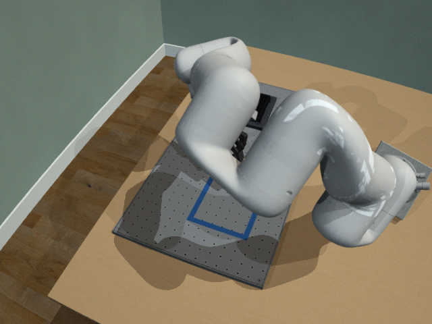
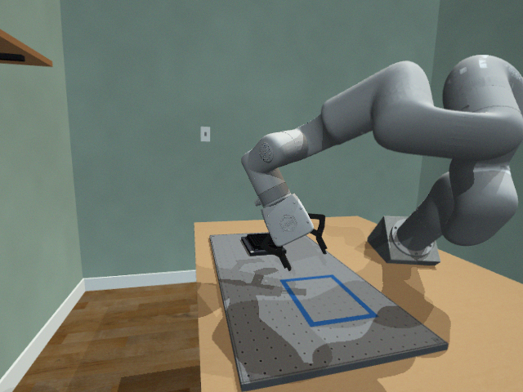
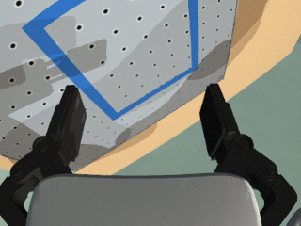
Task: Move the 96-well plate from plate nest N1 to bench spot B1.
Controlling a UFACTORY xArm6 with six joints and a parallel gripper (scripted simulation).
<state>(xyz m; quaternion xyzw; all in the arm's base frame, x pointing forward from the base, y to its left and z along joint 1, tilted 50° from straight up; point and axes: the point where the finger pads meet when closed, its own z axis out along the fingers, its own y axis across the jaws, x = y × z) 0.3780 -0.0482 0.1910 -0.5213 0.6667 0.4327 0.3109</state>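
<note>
My hand is 310 mm to the left of the black 96-well plate, 60 mm above it and 20 mm short of it. From my hand the other things lie so: dark plate nest N1: 310 mm to the right, 70 mm below, 20 mm ahead.
</note>
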